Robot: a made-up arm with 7 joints.
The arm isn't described. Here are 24 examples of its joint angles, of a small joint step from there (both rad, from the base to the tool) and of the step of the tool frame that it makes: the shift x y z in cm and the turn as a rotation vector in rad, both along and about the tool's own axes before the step.
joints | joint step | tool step
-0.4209 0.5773 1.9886 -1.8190 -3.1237 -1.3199 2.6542 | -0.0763 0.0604 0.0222 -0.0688 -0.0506 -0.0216 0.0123 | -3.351 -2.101 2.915 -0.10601 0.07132 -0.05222
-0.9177 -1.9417 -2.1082 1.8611 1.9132 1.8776 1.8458 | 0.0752 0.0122 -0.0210 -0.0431 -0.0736 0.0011 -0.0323 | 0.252 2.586 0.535 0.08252 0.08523 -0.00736
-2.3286 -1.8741 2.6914 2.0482 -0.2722 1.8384 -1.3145 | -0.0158 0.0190 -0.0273 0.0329 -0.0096 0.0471 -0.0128 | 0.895 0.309 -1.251 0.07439 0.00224 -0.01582
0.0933 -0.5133 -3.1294 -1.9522 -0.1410 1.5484 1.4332 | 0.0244 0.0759 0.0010 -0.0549 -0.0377 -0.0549 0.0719 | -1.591 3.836 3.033 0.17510 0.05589 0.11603
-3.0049 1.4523 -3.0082 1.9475 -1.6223 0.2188 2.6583 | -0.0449 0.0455 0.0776 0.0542 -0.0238 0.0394 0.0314 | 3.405 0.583 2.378 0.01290 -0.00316 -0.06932
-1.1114 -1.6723 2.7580 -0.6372 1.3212 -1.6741 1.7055 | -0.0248 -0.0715 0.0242 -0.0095 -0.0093 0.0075 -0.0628 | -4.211 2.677 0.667 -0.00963 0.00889 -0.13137
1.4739 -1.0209 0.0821 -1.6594 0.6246 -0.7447 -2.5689 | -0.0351 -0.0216 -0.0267 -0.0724 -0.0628 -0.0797 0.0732 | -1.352 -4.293 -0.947 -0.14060 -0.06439 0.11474
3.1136 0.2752 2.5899 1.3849 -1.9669 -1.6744 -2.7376 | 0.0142 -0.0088 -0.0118 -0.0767 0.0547 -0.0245 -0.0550 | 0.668 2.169 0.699 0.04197 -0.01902 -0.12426
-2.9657 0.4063 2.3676 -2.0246 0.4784 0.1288 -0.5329 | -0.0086 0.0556 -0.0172 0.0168 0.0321 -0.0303 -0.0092 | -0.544 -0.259 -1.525 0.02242 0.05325 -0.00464
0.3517 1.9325 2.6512 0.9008 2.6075 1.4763 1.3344 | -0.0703 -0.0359 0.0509 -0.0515 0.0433 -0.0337 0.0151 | -4.283 -2.252 -4.545 -0.05343 -0.03865 0.08625
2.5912 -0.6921 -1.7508 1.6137 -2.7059 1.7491 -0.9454 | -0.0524 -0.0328 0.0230 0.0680 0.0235 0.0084 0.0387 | -1.563 2.529 0.205 0.01658 0.05795 -0.00192
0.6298 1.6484 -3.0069 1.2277 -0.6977 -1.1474 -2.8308 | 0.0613 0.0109 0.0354 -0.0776 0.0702 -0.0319 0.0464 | 3.477 4.086 -0.385 0.10169 -0.15458 0.04949
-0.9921 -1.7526 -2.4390 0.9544 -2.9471 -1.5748 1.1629 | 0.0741 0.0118 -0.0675 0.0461 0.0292 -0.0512 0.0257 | -0.228 -0.501 -3.781 0.14161 -0.01459 0.07466
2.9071 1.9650 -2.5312 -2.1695 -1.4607 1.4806 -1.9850 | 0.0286 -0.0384 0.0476 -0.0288 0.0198 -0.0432 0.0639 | 1.024 0.890 -1.832 -0.02249 -0.05113 0.07371
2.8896 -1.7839 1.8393 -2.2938 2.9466 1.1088 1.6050 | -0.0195 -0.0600 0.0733 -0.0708 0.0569 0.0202 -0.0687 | 1.526 -2.170 -1.261 -0.03911 -0.07878 -0.13775
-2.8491 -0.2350 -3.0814 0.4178 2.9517 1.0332 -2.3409 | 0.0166 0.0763 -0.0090 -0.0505 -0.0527 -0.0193 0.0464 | -4.290 3.745 -5.010 0.10008 0.04844 0.00591
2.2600 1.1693 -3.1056 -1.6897 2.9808 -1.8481 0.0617 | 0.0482 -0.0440 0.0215 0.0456 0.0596 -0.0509 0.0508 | -1.838 2.704 -3.264 -0.00439 0.14336 0.07162
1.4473 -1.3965 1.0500 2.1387 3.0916 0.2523 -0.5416 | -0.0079 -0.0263 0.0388 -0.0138 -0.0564 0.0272 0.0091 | 1.740 -1.253 0.124 -0.01097 -0.06250 -0.08231
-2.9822 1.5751 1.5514 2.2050 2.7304 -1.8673 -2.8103 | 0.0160 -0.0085 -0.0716 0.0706 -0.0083 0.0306 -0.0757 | -0.780 0.011 -2.502 0.01116 -0.07982 -0.06254
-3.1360 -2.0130 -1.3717 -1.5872 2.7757 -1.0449 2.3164 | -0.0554 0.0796 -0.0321 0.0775 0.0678 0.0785 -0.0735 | -5.058 2.150 -0.181 0.06156 0.13755 -0.01168
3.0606 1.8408 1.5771 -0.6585 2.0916 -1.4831 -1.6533 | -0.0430 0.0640 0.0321 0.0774 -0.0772 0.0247 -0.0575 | -3.362 -0.091 -4.349 -0.06831 0.07022 -0.06020
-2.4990 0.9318 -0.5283 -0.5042 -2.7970 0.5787 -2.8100 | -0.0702 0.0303 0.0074 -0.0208 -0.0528 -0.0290 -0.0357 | 0.753 -3.064 2.252 0.01406 -0.06463 -0.13161
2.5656 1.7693 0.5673 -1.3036 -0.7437 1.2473 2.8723 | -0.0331 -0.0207 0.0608 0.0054 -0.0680 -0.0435 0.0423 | 0.142 3.772 -1.338 0.08617 0.00460 0.08618
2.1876 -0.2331 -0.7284 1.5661 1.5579 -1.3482 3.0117 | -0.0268 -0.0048 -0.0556 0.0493 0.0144 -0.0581 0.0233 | 1.627 1.718 -2.286 0.03887 -0.13588 -0.01509
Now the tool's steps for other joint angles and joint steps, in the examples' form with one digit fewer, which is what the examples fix.
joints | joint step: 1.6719 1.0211 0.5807 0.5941 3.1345 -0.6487 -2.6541 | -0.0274 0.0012 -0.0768 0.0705 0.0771 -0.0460 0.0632
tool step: 0.24 -4.02 -0.60 -0.0919 -0.0664 0.1202
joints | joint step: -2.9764 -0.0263 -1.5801 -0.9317 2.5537 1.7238 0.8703 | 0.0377 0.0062 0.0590 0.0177 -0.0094 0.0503 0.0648
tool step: 1.47 0.90 1.66 0.0322 -0.0308 0.0056
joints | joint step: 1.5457 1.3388 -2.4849 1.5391 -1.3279 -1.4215 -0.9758 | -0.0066 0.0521 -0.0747 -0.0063 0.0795 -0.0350 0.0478
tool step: 0.81 -2.22 0.66 -0.0089 -0.0543 -0.0103
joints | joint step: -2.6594 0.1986 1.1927 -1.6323 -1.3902 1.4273 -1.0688 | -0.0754 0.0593 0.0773 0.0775 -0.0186 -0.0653 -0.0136
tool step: -1.20 1.12 -3.16 -0.0741 -0.0340 -0.1060
